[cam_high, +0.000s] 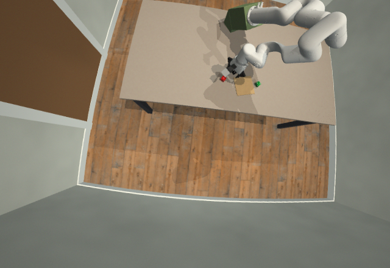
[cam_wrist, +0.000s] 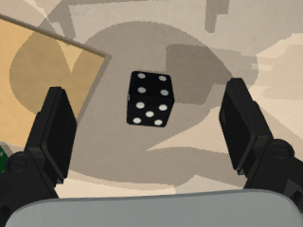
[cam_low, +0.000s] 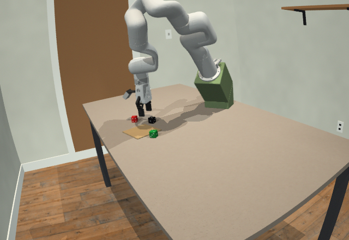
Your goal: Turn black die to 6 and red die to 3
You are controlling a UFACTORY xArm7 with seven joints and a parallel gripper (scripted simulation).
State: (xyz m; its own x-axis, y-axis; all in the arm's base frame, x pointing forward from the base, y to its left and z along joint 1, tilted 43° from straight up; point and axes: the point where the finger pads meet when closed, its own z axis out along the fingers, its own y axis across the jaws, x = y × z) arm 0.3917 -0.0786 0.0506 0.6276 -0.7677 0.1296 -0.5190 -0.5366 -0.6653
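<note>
Right now the black die is 3 cm behind my hand, 2 cm to the left of it and 4 cm below it. From my hand the other things lie so: tan mat 6 cm ahead, 11 cm to the left, 6 cm below; then red die 5 cm ahead, 5 cm to the right, 4 cm below; then green die 3 cm ahead, 21 cm to the left, 4 cm below.
</note>
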